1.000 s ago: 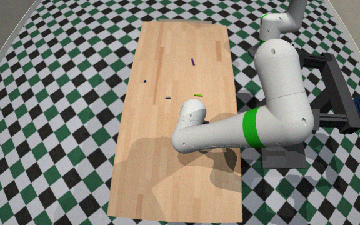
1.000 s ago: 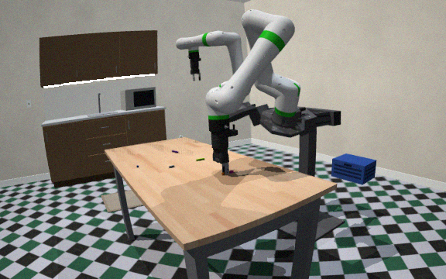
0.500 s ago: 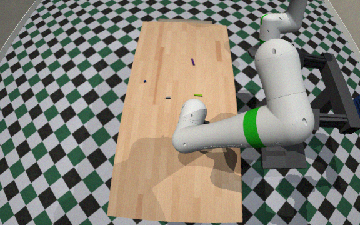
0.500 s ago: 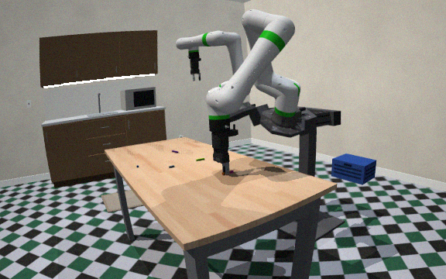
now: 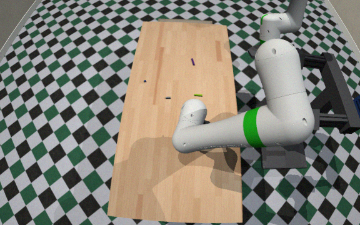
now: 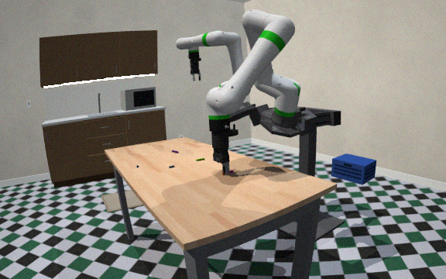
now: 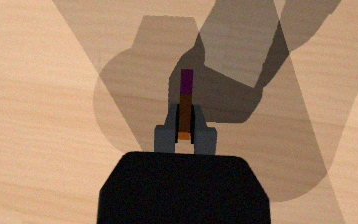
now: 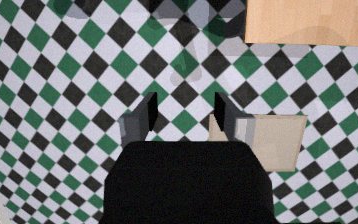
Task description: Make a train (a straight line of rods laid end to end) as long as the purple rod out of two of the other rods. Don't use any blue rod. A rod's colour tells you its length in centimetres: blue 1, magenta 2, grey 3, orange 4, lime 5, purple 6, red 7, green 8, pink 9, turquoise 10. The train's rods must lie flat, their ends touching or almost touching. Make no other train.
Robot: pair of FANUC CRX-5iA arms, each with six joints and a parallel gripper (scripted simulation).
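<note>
Now: left hand 2 cm above the orange rod. Also, from my left hand: lime rod: 30 cm to the right, 2 cm below; then magenta rod: 3 cm behind, 2 cm below; then grey rod: 18 cm ahead, 26 cm to the right, 2 cm below.
</note>
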